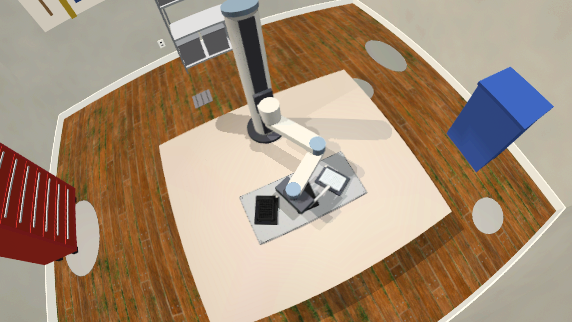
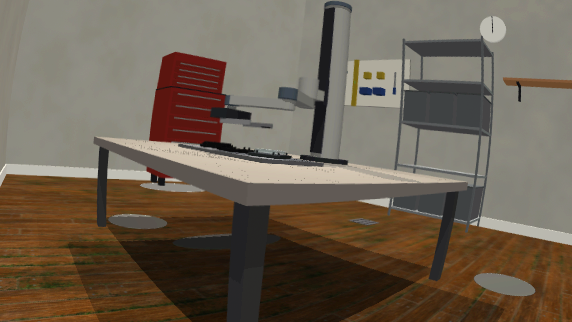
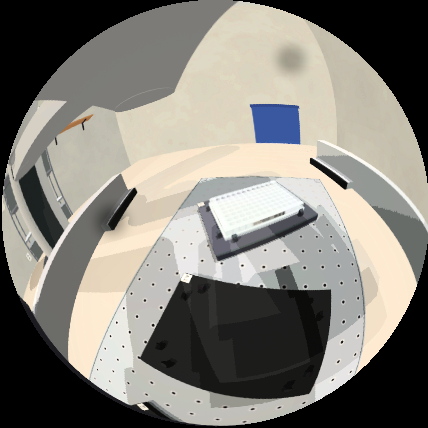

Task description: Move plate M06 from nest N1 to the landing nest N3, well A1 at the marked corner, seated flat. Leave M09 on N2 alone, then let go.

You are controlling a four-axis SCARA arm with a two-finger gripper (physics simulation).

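A white plate (image 1: 333,178) (image 3: 256,206) sits flat on a dark nest (image 1: 344,189) (image 3: 265,242) at the right end of the board. Its label is too small to read. A black plate (image 1: 267,209) with wells is on the nest at the left end; its lettering cannot be read. The black middle nest (image 3: 250,345) has corner posts and a pale mark (image 3: 186,278) at one corner; no plate can be made out in it. My gripper (image 1: 303,197) (image 2: 246,123) (image 3: 222,158) is open and empty, high above the middle nest, its fingers wide apart. Which nest is N1, N2 or N3 is not readable.
A grey perforated board (image 1: 280,231) (image 3: 175,260) carries the nests on a pale table (image 1: 380,200) (image 2: 350,175). The arm's column (image 1: 250,75) (image 2: 332,80) stands behind it. A red tool cabinet (image 1: 35,215) (image 2: 187,100), a blue box (image 1: 495,120) (image 3: 276,125) and a shelf rack (image 2: 401,100) stand off the table.
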